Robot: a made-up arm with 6 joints.
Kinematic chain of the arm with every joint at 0, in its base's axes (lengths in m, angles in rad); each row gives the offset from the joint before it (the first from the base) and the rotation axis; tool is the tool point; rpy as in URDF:
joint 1: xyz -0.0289 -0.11 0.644 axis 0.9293 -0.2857 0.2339
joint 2: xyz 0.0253 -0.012 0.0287 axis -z
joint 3: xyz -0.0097 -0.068 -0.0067 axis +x
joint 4: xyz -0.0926 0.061 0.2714 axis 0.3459 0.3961 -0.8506
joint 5: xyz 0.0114 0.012 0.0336 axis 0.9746 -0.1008 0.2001
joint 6: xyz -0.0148 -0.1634 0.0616 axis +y
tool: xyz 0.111 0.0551 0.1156 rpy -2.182 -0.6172 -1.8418
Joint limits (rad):
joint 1: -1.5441..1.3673
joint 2: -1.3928..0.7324
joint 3: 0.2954..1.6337
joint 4: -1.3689..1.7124
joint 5: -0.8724..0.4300
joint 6: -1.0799..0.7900
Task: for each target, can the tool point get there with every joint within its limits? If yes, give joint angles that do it. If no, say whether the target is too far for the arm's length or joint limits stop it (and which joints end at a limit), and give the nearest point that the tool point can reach.
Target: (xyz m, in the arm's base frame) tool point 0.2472 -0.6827 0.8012
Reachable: yes | joints 0.6683 -0.9287 1.0003 -0.6058 -0.6172 -0.7625
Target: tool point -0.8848 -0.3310 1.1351
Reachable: no: too far | nearest point -0.5512 -0.2585 0.9637 | short by 0.382 m
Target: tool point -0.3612 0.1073 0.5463
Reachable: no: joint limits stop it (at a limit: joint 1, joint 2, joint 3, joint 4, joint 5) | nearest point -0.2682 -0.0330 0.4075 | short by 0.218 m
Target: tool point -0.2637 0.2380 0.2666
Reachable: no: joint limits stop it (at a limit: joint 1, joint 2, joint 3, joint 4) | nearest point -0.2386 0.0026 0.2759 | short by 0.237 m
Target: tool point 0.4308 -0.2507 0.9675
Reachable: yes | joints -0.9417 -0.9376 0.9858 0.3448 -0.2345 -0.0492
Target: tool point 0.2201 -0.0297 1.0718
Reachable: yes | joints -0.9856 -0.2948 0.4360 0.2264 -0.2977 0.4391
